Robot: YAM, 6 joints.
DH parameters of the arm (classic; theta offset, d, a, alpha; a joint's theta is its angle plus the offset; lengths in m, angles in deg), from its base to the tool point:
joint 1: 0 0.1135 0.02 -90
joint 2: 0 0 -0.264 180
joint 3: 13.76 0 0.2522 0
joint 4: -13.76 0 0.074 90
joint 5: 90 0 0 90
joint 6: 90 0.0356 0 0
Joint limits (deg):
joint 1: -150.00..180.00
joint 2: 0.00..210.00
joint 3: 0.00..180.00
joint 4: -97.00..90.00
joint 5: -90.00..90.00
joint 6: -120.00..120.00
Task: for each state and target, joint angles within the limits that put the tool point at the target. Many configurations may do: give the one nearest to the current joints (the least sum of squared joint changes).
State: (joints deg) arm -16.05 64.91 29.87 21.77 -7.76 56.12
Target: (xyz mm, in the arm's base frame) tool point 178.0 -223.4 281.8
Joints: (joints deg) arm -51.85 71.11 41.09 24.33 -3.20 56.12
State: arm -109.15 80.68 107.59 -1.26 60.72 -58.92
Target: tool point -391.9 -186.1 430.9
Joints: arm -150.00 109.28 110.39 1.34 77.70 -58.92
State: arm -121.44 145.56 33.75 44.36 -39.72 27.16
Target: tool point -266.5 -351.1 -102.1
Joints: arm -129.77 161.52 78.07 46.14 -33.78 27.16
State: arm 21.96 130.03 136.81 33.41 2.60 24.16
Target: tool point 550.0 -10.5 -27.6
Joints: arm -0.82 161.14 105.13 24.71 4.23 24.16
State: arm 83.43 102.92 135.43 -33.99 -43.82 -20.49
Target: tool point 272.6 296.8 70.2
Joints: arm 44.23 132.81 86.47 -49.05 -39.21 -20.49
